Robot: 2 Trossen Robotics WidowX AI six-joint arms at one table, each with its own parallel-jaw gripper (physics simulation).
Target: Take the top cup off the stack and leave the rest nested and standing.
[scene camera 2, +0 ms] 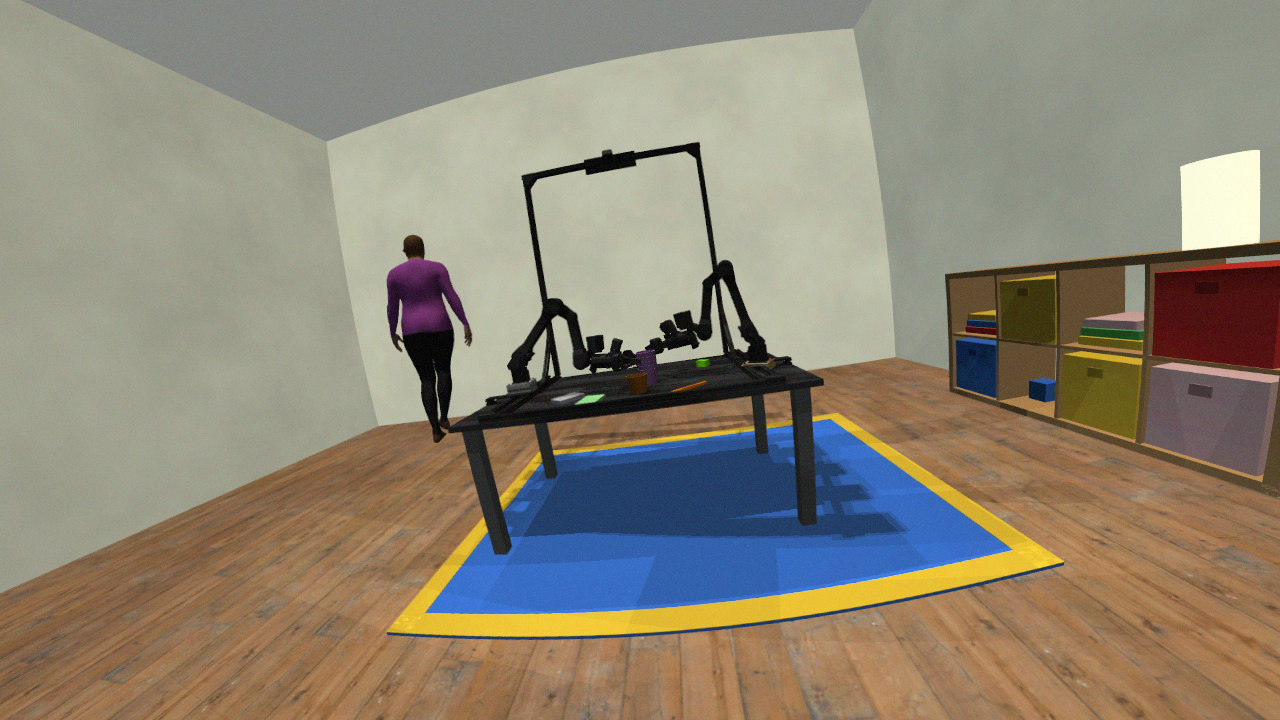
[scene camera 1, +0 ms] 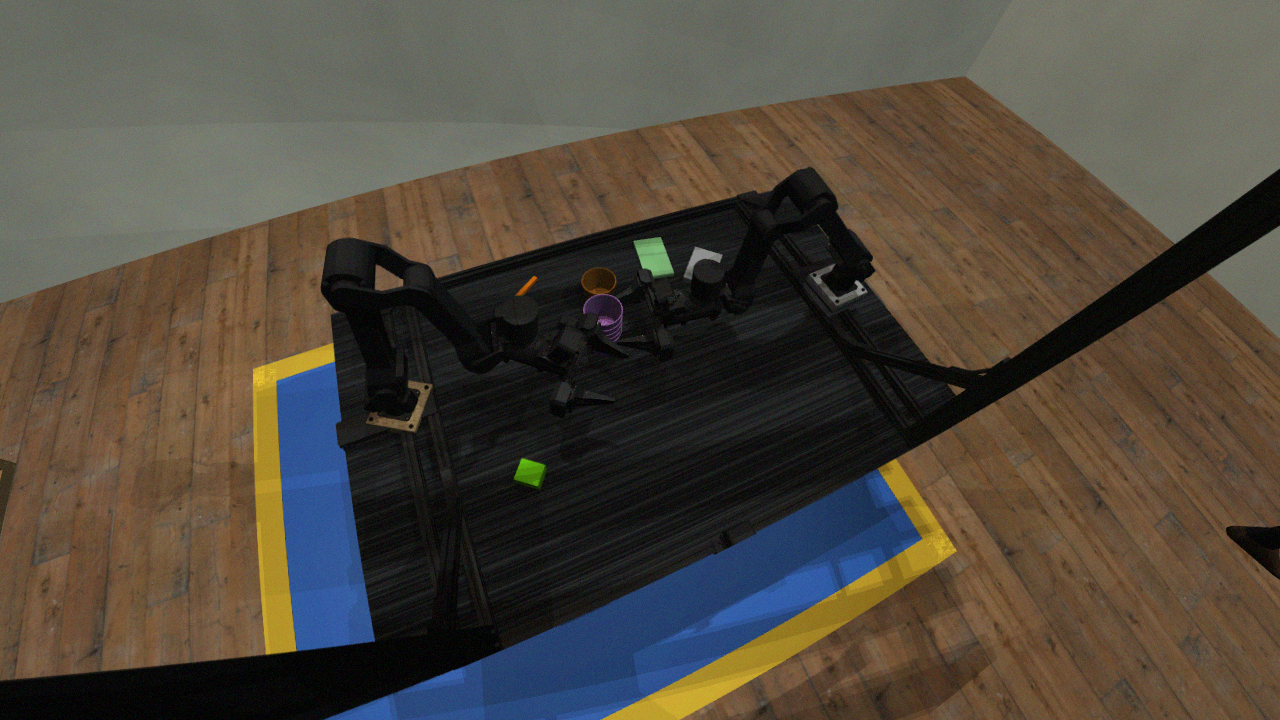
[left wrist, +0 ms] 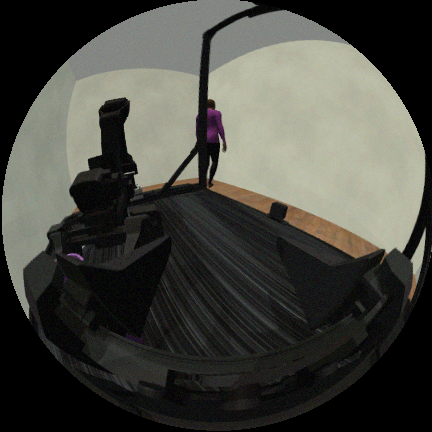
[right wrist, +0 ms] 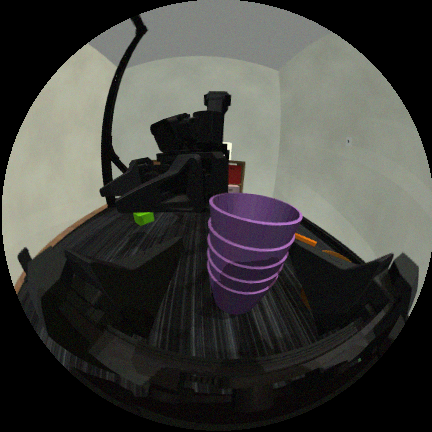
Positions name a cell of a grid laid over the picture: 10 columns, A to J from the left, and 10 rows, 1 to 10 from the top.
Labels:
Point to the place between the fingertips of my right gripper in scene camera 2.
F5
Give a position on an orange cup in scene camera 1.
E4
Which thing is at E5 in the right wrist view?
My left gripper.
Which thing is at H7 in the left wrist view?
My left gripper.

